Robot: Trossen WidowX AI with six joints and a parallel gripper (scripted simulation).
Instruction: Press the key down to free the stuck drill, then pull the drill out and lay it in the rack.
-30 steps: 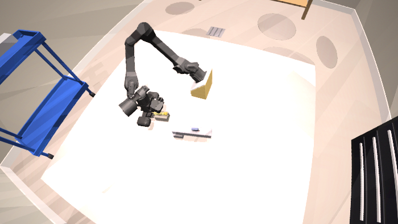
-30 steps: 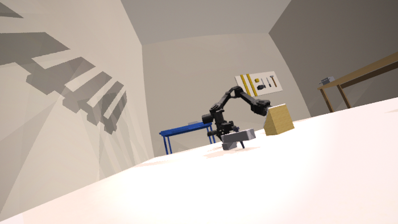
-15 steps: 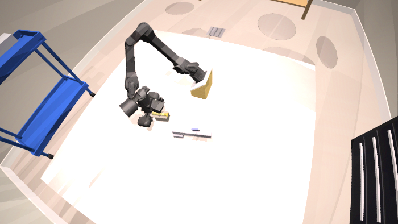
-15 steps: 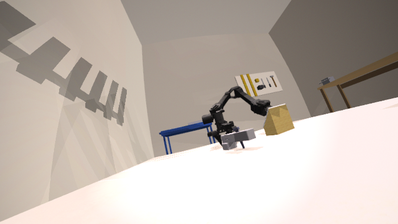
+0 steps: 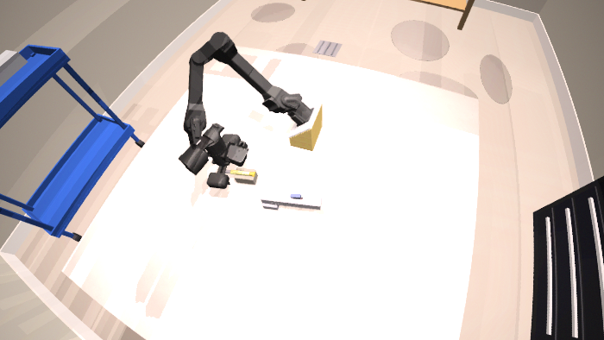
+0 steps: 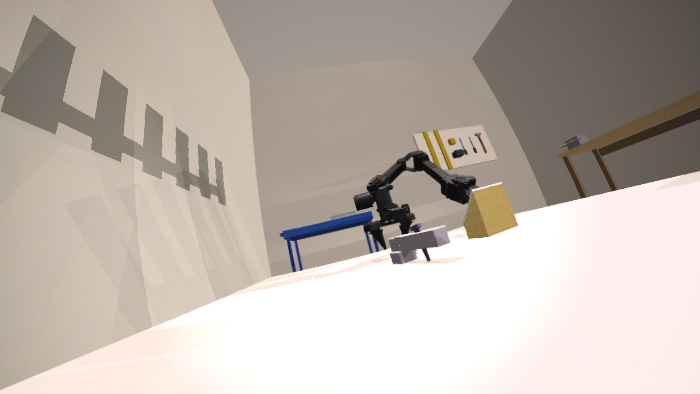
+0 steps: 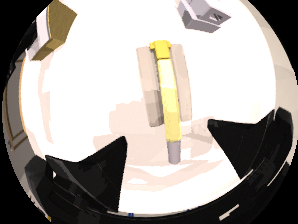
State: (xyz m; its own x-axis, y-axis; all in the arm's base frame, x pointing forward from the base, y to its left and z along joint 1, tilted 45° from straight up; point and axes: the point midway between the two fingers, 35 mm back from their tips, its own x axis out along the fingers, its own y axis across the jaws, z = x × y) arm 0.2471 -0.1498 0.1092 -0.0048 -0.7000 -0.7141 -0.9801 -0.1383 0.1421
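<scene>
Now: gripper tip 3 cm to the right of the yellow drill and 1 cm below it. From my gripper tip the other things lie so: tan rack: 5 cm to the left, 1 cm below, 1 cm behind; then pin: 25 cm to the left, 3 cm ahead, 2 cm above; then grey block: 22 cm to the left, 4 cm ahead, 1 cm above.
</scene>
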